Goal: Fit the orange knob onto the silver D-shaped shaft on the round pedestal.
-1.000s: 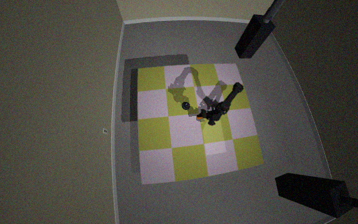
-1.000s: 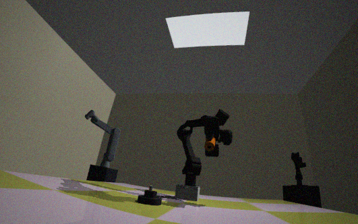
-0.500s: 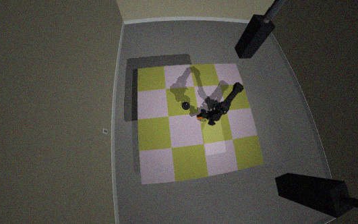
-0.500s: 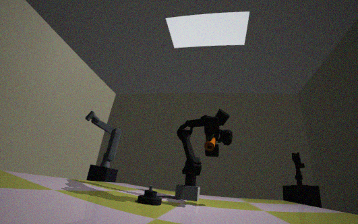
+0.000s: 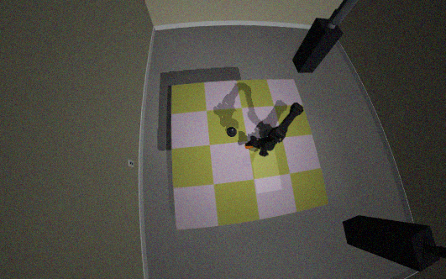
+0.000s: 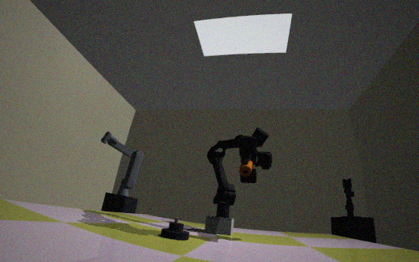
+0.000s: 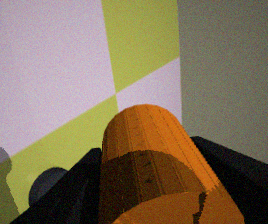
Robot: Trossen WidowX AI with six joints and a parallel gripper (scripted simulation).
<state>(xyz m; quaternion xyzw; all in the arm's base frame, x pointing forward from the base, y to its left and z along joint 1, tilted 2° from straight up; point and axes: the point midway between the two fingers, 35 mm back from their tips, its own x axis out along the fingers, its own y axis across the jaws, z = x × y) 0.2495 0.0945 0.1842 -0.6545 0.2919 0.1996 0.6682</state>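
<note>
The orange knob is 30 mm behind my gripper tip and 20 mm above it. Round my gripper tip: round dark pedestal 210 mm below, 200 mm to the right, 50 mm ahead.
</note>
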